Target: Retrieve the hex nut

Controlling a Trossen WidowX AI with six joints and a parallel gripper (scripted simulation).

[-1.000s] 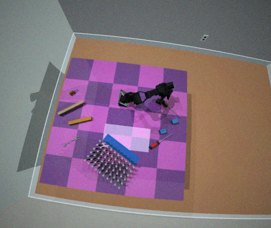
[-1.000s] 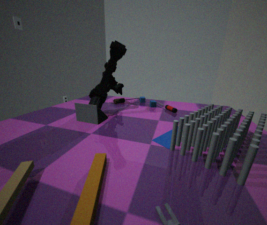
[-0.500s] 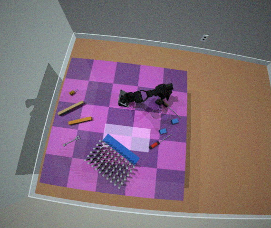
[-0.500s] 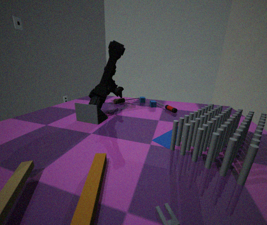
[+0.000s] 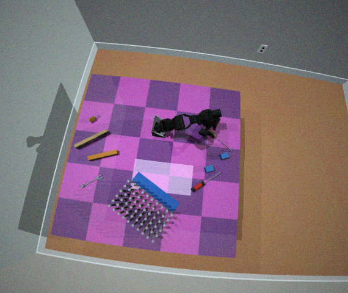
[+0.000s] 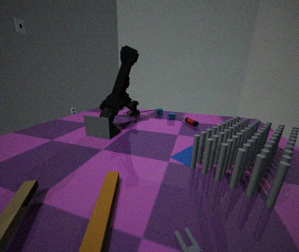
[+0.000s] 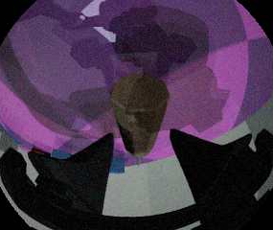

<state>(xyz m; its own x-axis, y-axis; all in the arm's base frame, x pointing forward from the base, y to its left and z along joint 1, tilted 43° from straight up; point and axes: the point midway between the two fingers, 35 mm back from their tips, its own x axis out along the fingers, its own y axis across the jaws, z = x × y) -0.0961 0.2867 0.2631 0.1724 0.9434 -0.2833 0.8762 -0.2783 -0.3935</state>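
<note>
The hook tool lies 50 mm ahead of my gripper tip, 90 mm to the left of it and 10 mm below it. The rest, counted from my gripper tip: yellow tool: 130 mm ahead, 930 mm to the right, 10 mm below; then orange bar: 390 mm ahead, 750 mm to the right, 10 mm below; then blue taped strip: 530 mm ahead, 300 mm to the right, 20 mm below.
</note>
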